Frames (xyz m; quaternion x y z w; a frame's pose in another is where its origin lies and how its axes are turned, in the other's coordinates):
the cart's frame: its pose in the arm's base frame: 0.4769 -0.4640 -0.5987 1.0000 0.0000 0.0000 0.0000
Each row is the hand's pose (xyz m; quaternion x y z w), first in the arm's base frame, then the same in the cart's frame.
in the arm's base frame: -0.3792 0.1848 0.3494 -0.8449 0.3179 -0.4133 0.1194
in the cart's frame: -0.8561 -0.6488 -0.9481 0.1194 0.4133 0.3179 0.8449
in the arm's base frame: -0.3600 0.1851 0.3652 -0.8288 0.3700 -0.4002 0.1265
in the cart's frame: -0.8369 -0.6491 -0.9639 0.1265 0.4002 0.3700 0.8288
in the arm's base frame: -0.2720 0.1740 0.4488 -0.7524 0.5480 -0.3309 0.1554
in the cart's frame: -0.7489 -0.6380 -1.0475 0.1554 0.3309 0.5480 0.7524
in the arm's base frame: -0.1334 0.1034 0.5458 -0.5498 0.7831 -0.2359 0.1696
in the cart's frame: -0.6103 -0.5674 -1.1445 0.1696 0.2359 0.7831 0.5498
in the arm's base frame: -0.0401 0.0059 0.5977 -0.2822 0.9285 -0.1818 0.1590
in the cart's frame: -0.5170 -0.4699 -1.1964 0.1590 0.1818 0.9285 0.2822
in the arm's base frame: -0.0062 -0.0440 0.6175 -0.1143 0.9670 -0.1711 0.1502
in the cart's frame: -0.4831 -0.4200 -1.2162 0.1502 0.1711 0.9670 0.1143
